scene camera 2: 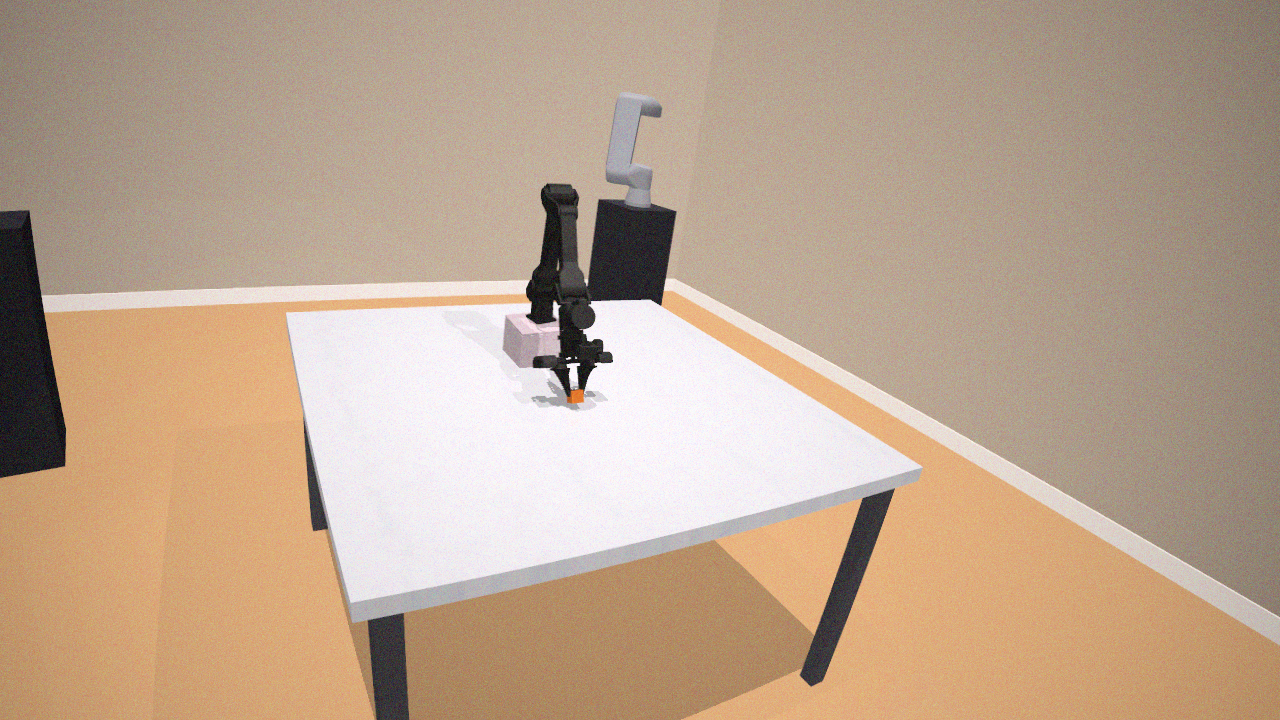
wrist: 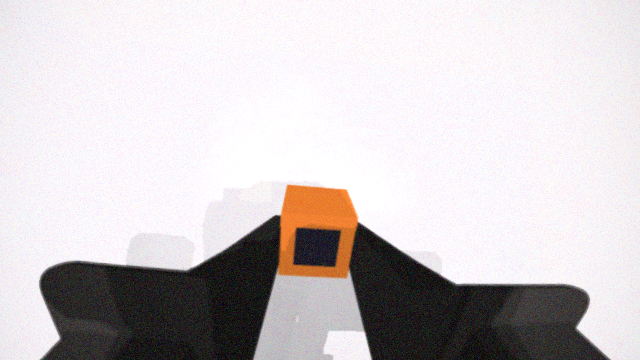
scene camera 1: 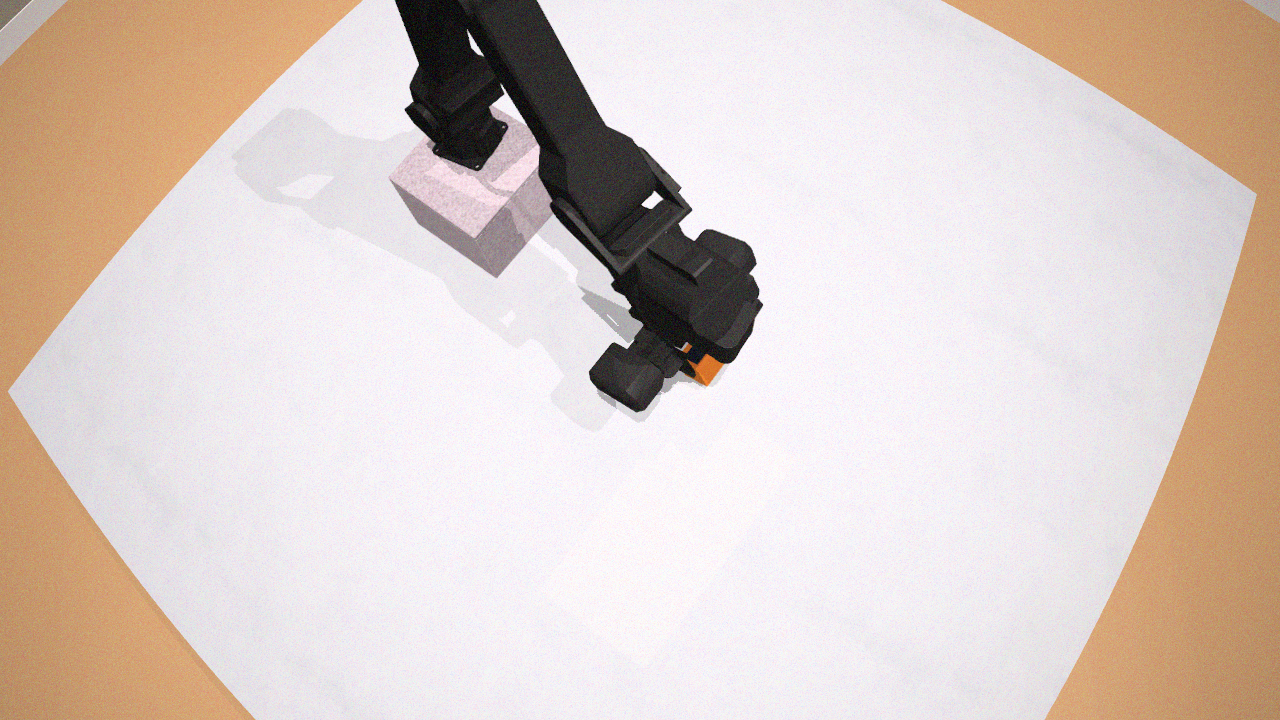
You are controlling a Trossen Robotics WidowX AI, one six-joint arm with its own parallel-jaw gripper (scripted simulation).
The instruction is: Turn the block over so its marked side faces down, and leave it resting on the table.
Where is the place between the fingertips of my gripper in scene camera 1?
701, 362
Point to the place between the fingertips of my gripper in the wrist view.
315, 226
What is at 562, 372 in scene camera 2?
My gripper.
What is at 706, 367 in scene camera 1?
A block.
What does my gripper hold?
A block.
